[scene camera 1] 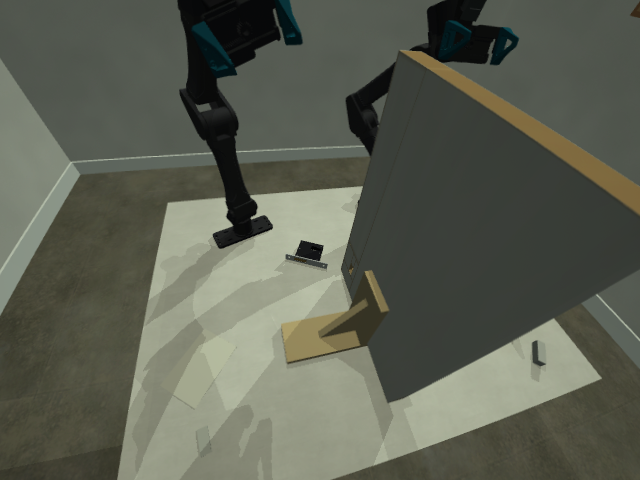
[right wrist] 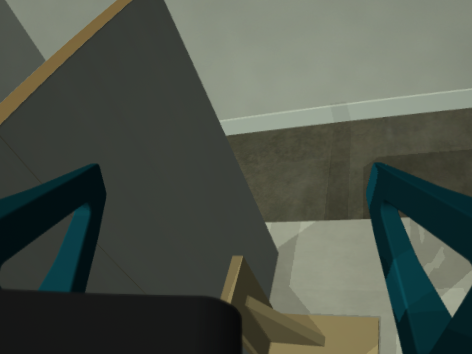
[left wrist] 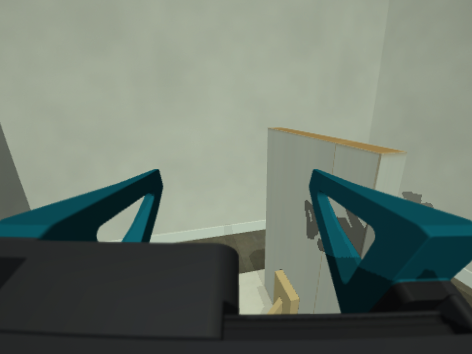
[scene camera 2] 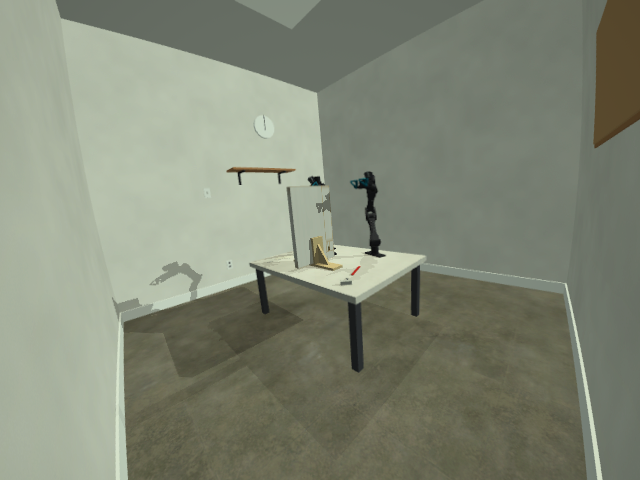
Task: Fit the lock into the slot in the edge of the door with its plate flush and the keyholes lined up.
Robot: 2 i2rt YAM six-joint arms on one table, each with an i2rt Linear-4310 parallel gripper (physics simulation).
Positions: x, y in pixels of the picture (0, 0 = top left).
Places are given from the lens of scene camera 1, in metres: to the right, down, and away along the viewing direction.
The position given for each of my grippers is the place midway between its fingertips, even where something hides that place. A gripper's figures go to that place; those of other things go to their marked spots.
my left gripper (scene camera 1: 493, 39): 0.33, -0.38, 0.46
my right gripper (scene camera 1: 268, 53): -0.07, -0.24, 0.32
